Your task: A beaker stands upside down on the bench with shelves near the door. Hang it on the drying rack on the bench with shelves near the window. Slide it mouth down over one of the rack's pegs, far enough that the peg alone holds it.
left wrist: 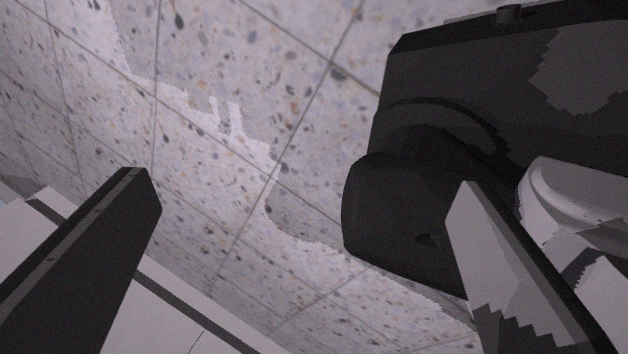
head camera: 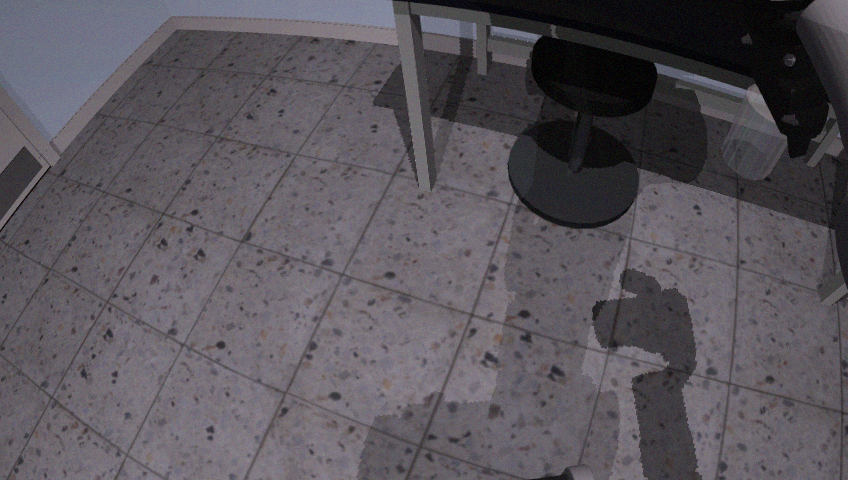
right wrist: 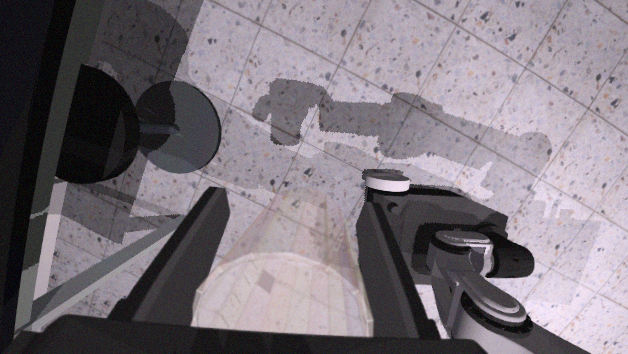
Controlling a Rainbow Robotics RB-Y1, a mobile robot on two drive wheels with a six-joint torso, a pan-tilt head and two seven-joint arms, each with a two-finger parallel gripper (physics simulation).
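Places are measured from the robot's base along level axes (x left, y back, z up), in centimetres.
Pixels of known places: left gripper, between the fingertips: (left wrist: 303,195); right gripper, between the fingertips: (head camera: 785,128) (right wrist: 295,207).
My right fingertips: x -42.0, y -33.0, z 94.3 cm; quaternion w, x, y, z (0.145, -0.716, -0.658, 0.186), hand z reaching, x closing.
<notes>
Ahead of a thing's pixels: the offset from my right fingertips to its top centre. "spot": to the spot under its first point. Level surfaces: height alone.
A clear faceted beaker {dx +3.7, dy +0.1, dz +4.0 cm} (head camera: 754,139) (right wrist: 285,295) is between the fingers of my right gripper (head camera: 796,133) (right wrist: 295,207). In the right wrist view its round rim lies nearest the palm and its body narrows away past the fingertips. In the head camera view it is at the upper right, in front of the floor below the bench edge, and the dark gripper covers part of it. My left gripper (left wrist: 303,195) is wide open, with floor and a dark robot part behind the gap. The drying rack and its pegs do not show in any view.
A black-topped bench {dz -18.0 cm} (head camera: 595,17) (right wrist: 25,75) runs along the top of the head view and the left of the right wrist view. Its pale leg {spot: dx +46.0, dy -68.9, dz -54.6 cm} (head camera: 416,101) stands on the floor. A black round stool {dx -4.0, dy -72.1, dz -46.0 cm} (head camera: 595,77) (right wrist: 95,125) is partly under the bench. A blue wall (head camera: 77,65) stands at upper left.
</notes>
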